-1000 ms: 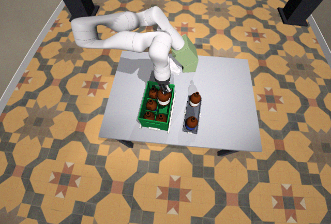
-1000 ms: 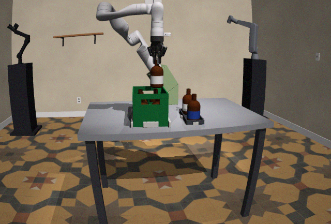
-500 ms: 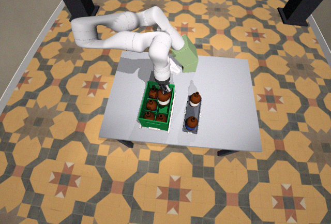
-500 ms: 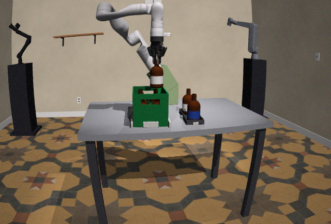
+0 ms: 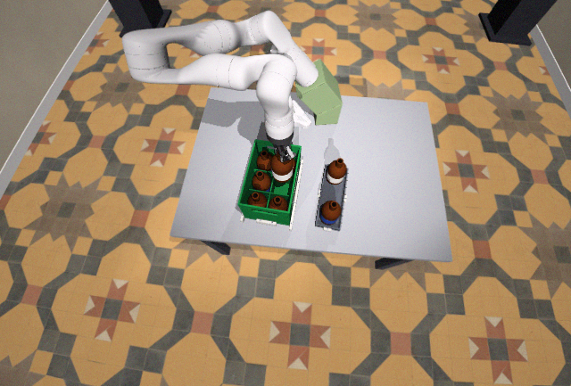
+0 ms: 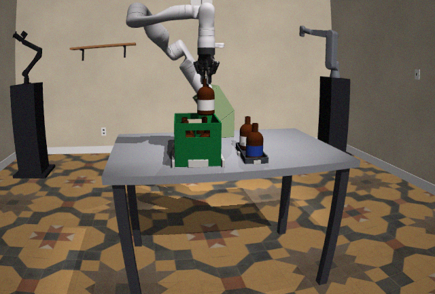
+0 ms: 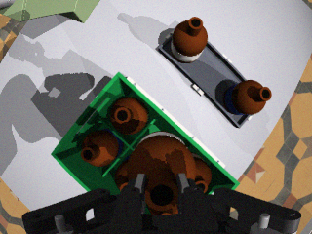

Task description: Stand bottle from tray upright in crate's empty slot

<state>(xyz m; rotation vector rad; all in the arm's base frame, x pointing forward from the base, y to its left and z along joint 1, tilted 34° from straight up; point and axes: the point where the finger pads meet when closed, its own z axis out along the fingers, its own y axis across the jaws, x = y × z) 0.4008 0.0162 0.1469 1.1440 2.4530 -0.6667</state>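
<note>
My hand is 7 cm above the brown bottle. The rest, counted from my hand: tray (32 cm below, 20 cm to the left); white-label bottle (25 cm below, 21 cm to the left, 9 cm behind); crate (25 cm below, 4 cm to the right).
</note>
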